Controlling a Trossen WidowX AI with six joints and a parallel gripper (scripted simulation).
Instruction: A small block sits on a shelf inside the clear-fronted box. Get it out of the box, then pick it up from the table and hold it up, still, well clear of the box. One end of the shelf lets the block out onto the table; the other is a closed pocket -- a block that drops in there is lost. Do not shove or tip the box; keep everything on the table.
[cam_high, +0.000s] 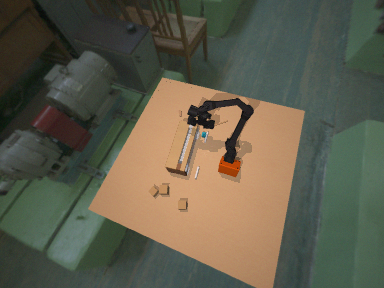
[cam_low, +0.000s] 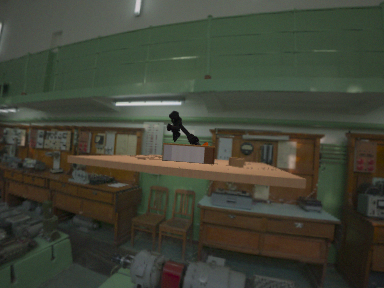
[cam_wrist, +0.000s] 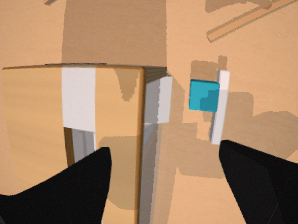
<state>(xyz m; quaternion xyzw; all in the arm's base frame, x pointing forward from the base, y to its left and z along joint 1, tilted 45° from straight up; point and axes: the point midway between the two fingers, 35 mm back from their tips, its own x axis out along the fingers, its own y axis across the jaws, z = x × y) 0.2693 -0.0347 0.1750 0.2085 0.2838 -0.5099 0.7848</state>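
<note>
Now: the teal block 20 mm behind my gripper tip, 20 mm to the right of it and 140 mm below it. The rest, counted from my gripper tip: tan box (30 mm ahead, 150 mm to the left, 90 mm below).
</note>
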